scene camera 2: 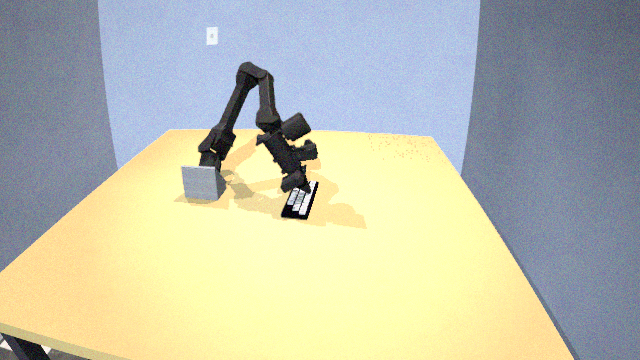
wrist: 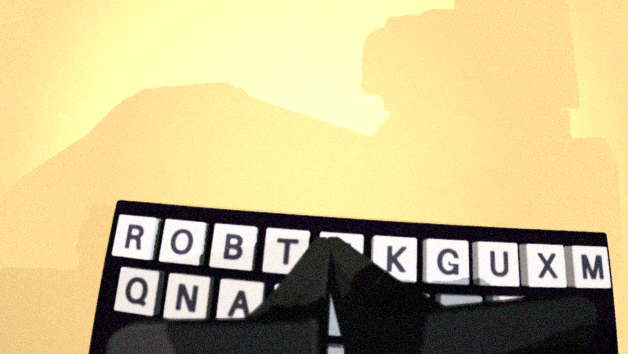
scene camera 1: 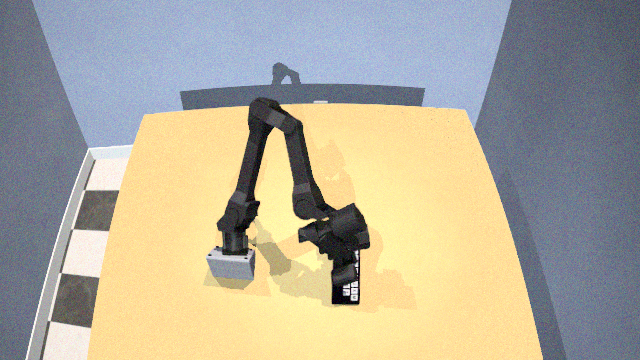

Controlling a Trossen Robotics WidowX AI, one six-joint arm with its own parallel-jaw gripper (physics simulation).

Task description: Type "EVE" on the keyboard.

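Places are measured from the arm's base along level axes (x up, y right, z ahead), in metres.
Where they show: gripper, fingertip midpoint: [scene camera 2: 309, 192] [wrist: 326, 247] [scene camera 1: 355, 261]; arm's base, link origin: [scene camera 2: 207, 174] [scene camera 1: 234, 252].
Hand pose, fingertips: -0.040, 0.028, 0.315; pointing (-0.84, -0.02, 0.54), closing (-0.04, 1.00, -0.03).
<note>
Things, the pixels of their top centre, and the offset from my fingertips, as dx, dy, dz. Level surfaces: height alone.
- black keyboard, top centre: [wrist: 365, 314] [scene camera 1: 347, 267] [scene camera 2: 301, 194] -0.002, +0.012, -0.025
- top-row key, top centre: [wrist: 340, 255] -0.002, +0.005, -0.003
- T key, top centre: [wrist: 286, 251] -0.002, -0.015, +0.000
- K key, top centre: [wrist: 395, 259] -0.002, +0.025, -0.006
- yellow table, surface height: dx -0.019
The black keyboard [scene camera 1: 340, 300] [scene camera 2: 295, 216] [wrist: 350, 225] with white letter keys lies on the table. My gripper [scene camera 2: 307, 190] [wrist: 326, 247] is shut, with nothing between its fingers. In the wrist view its tips overlap a top-row key [wrist: 356, 242] between the T key [wrist: 286, 250] and the K key [wrist: 395, 260]; they hide its letter. I cannot tell if they touch or press it. The A key [wrist: 240, 302] shows left of the fingers in the second row. Much of the lower rows is hidden by the fingers. I can read no E or V key.
The arm's grey base block [scene camera 1: 231, 265] [scene camera 2: 201, 183] stands on the yellow table [scene camera 1: 425, 310] [scene camera 2: 380, 280], left of the keyboard in both scene views. In scene camera 1 the arm's wrist [scene camera 1: 337, 240] hides the keyboard's far part. Walls stand behind and at the sides.
</note>
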